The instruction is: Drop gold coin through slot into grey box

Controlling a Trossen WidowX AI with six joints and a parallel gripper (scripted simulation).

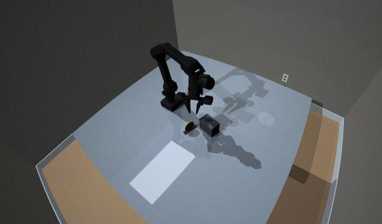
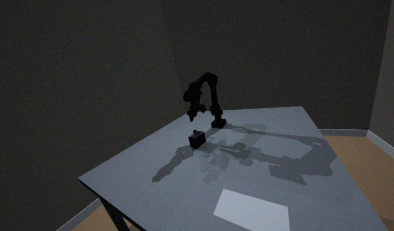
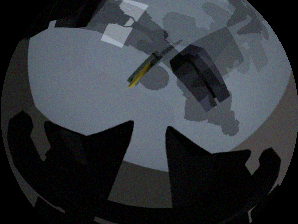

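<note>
My gripper tip is 120 mm above the gold coin and 30 mm past it.
</note>
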